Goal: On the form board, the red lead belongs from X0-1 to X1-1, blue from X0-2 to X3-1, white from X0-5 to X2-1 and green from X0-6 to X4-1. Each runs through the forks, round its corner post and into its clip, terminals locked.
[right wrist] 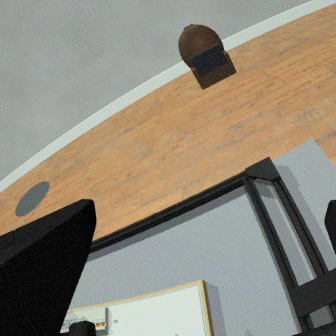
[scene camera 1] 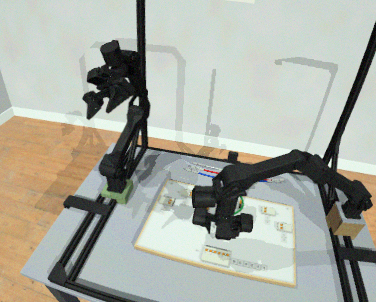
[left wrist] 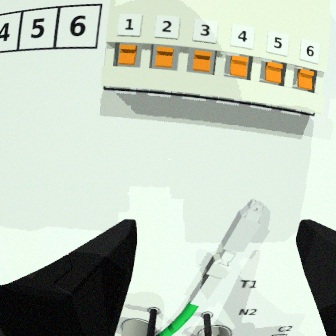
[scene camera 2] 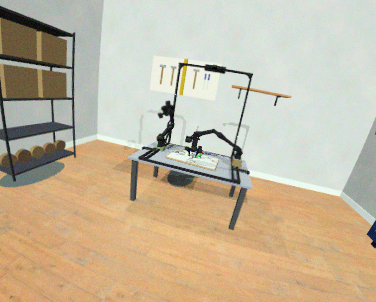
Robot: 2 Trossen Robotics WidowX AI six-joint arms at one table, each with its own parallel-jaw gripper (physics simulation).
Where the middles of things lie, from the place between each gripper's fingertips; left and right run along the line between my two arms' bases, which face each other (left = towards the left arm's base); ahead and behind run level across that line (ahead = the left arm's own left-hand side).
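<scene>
My left hand is 3 cm above the form board (scene camera 1: 267, 255), 6 cm past it and 1 cm to the right of it.
My right hand is 390 mm above the form board and 410 mm to the right of it.
</scene>
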